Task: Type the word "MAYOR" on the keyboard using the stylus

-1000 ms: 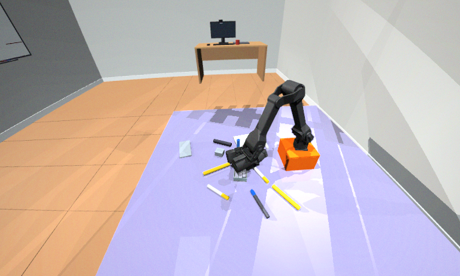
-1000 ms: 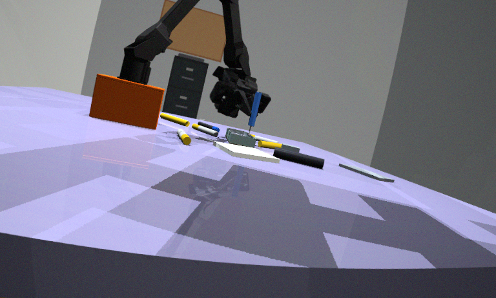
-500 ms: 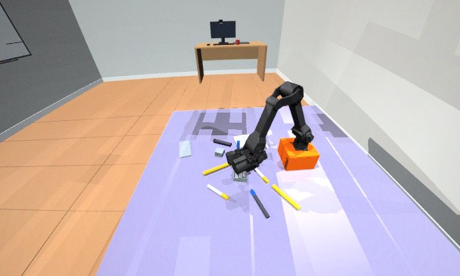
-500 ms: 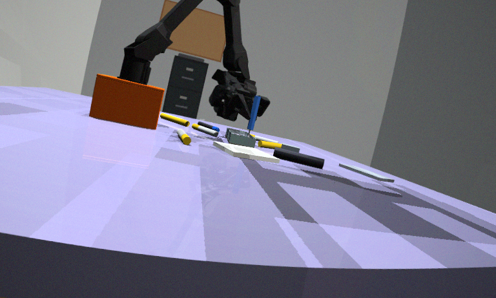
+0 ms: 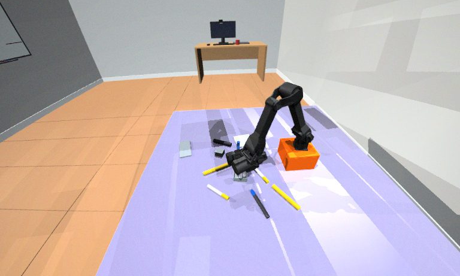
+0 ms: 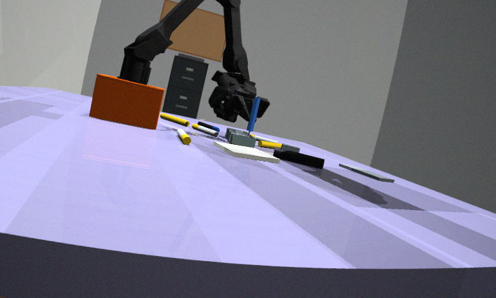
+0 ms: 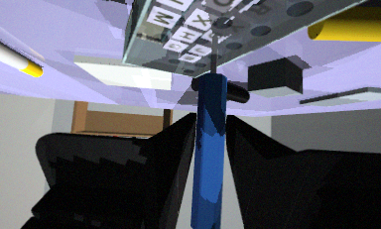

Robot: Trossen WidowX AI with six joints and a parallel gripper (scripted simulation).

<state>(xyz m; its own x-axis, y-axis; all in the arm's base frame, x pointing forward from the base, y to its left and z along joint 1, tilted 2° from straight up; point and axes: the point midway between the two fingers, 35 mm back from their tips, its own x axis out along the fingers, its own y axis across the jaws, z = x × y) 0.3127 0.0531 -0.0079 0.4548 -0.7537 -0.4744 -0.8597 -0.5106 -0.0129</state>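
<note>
Now: gripper tip 11 cm short of the small grey block, 5 cm above it and 4 cm to the left of it. Also, from my gripper tip: white pad 17 cm to the right, 6 cm below, 2 cm behind; stylus 1 cm below; black cylinder 13 cm to the right, 11 cm ahead, 6 cm below.
</note>
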